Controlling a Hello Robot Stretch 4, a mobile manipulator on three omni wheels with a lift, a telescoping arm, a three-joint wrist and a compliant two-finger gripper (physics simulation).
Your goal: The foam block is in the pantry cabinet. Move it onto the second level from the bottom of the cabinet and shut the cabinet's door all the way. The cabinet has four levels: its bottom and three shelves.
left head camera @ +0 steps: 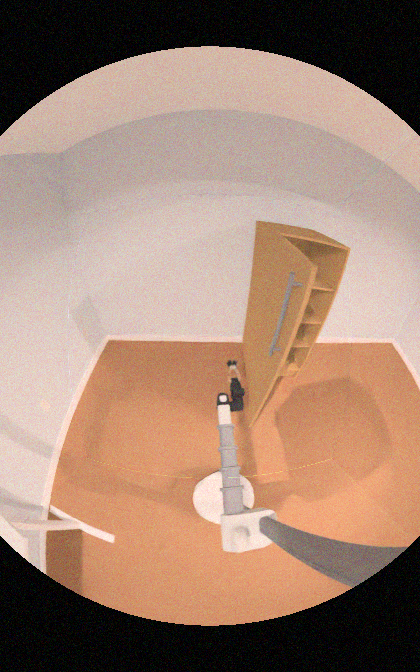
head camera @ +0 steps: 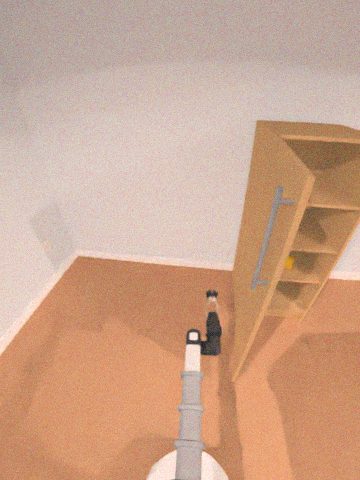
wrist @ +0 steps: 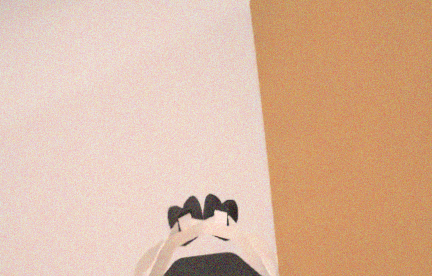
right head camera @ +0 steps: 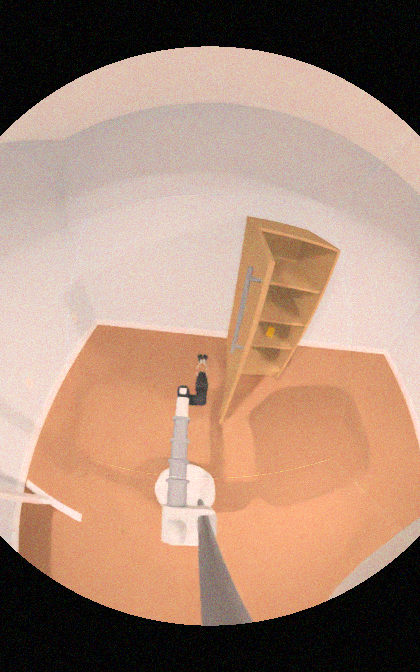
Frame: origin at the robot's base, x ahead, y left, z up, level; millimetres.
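Seen in the pictures: gripper, between the fingertips: [head camera: 211, 290] [wrist: 202, 209].
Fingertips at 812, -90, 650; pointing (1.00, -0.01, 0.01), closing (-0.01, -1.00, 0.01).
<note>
Offsets run from my fingertips to a thing's top centre, as dx, dy, dz. "*": to the spot under its first point.
The yellow foam block @(+420, -603, -145) [head camera: 289, 262] [right head camera: 270, 331] rests on the lowest shelf of the wooden cabinet [head camera: 300, 128] [left head camera: 295, 231] [right head camera: 285, 226], the second level from the bottom. The cabinet door [head camera: 287, 220] [left head camera: 295, 305] [right head camera: 252, 305] stands part open, hinged on the left, its outer face towards my arm. A grey bar handle @(* -232, -114, +531) [head camera: 267, 235] [left head camera: 282, 314] [right head camera: 241, 310] is on that face. My gripper [head camera: 212, 293] [left head camera: 232, 363] [right head camera: 202, 357] [wrist: 202, 209] is shut and empty, left of the door and apart from it. An orange-brown cabinet surface fills the right of the wrist view.
The pale back wall [head camera: 150, 200] [wrist: 125, 100] is ahead, with a white skirting board [head camera: 150, 262] along it. A side wall stands on the left. A white bar [left head camera: 95, 531] [right head camera: 65, 507] shows at the lower left.
</note>
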